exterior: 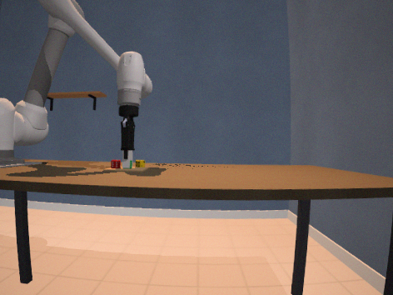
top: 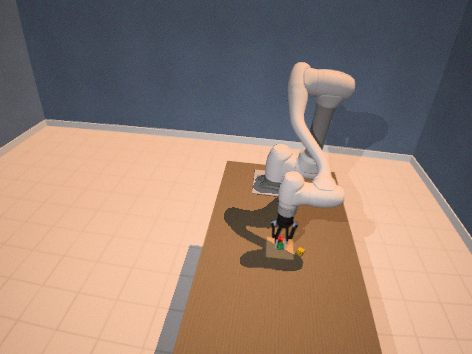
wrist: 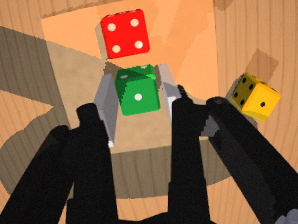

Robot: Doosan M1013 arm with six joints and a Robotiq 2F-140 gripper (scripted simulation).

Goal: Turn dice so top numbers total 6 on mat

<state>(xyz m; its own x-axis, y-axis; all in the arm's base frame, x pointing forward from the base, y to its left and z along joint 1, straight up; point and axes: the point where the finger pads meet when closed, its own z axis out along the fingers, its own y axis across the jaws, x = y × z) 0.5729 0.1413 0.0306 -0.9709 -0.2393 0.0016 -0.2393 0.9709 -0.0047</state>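
Now: the green die 20 mm below my hand. From my hand the other things lie so: yellow die 110 mm to the left, 20 mm below; red die 50 mm behind, 20 mm below, 10 mm to the right; tan mat 40 mm below.
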